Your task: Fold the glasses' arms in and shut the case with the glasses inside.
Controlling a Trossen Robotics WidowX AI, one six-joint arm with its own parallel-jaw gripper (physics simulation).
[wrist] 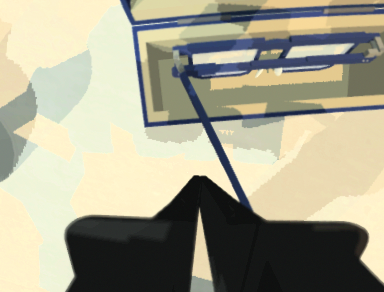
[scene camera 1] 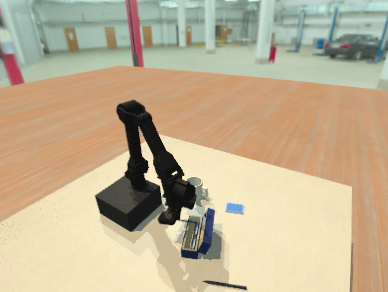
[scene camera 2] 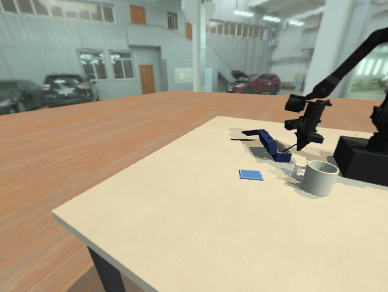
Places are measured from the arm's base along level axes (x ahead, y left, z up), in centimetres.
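Where they show: gripper, fingertip midpoint: [wrist: 199,181] [scene camera 1: 178,220] [scene camera 2: 297,150]; arm's base at its link origin: [scene camera 1: 138,185] [scene camera 2: 381,151].
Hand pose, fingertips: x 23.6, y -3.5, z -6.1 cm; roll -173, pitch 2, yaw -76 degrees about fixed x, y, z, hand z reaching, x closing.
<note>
Each offset is from my fingertips to the top centre of the thing. "*": to the spot under its first point.
The blue case [scene camera 1: 190,254] [scene camera 2: 282,157] [wrist: 141,75] stands open on the table, its lid @[dx +13.0, dy -0.4, dz +5.3 cm] [scene camera 1: 207,234] [scene camera 2: 268,144] tilted up on the side away from the robot's base. The glasses [wrist: 272,64] lie inside it with clear lenses. One arm of the glasses [wrist: 320,60] is folded across the lenses. The other arm [scene camera 1: 184,220] [scene camera 2: 290,147] [wrist: 214,131] sticks out over the case's near wall towards the gripper. My gripper [scene camera 1: 168,219] [scene camera 2: 299,149] [wrist: 199,181] is shut and empty, beside the case on the base side. In the wrist view the sticking-out arm's end is hidden behind the right finger.
A grey-white mug @[* dx -6.0, dy +23.9, dz -0.3 cm] [scene camera 1: 195,184] [scene camera 2: 320,179] stands near one end of the case. A flat blue card @[dx +15.8, dy +21.7, dz -3.8 cm] [scene camera 1: 234,208] [scene camera 2: 251,175] lies beyond the lid side. A dark pen @[dx +25.9, dy -12.9, dz -3.4 cm] [scene camera 1: 225,285] [scene camera 2: 242,140] lies past the other end. The robot's black base block [scene camera 1: 129,207] stands behind the gripper.
</note>
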